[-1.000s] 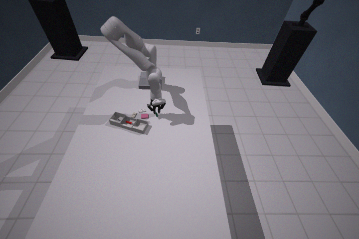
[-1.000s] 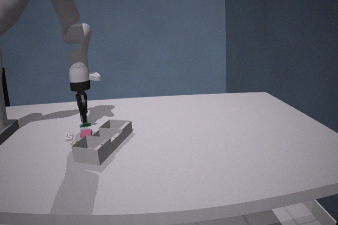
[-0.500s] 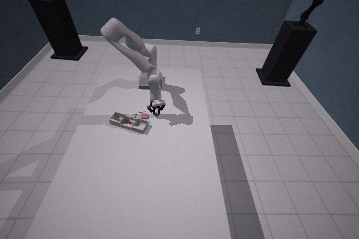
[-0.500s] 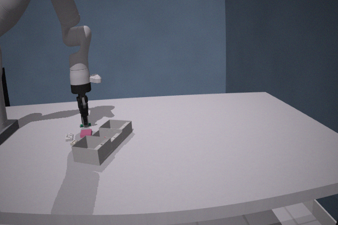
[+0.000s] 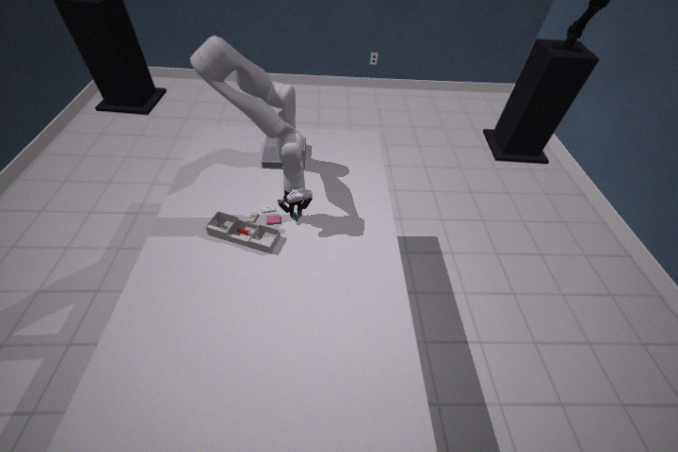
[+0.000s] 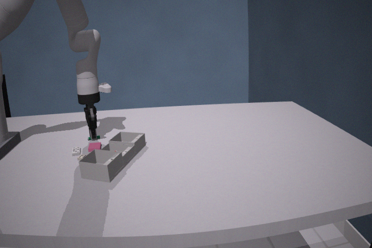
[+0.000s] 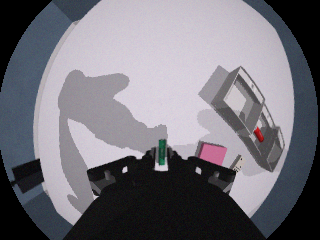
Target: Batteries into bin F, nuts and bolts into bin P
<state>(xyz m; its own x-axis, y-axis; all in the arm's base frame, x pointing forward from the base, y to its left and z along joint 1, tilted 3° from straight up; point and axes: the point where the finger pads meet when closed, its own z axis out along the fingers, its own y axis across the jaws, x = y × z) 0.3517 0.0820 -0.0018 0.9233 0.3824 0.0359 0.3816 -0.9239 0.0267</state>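
The green battery lies 2 cm below my hand. Round my hand: pink block 8 cm to the right, 3 cm ahead, 2 cm below; then red battery 18 cm to the right, 10 cm ahead, 1 cm below; then cream domino-like tile 17 cm to the right, 2 cm below, 2 cm ahead.
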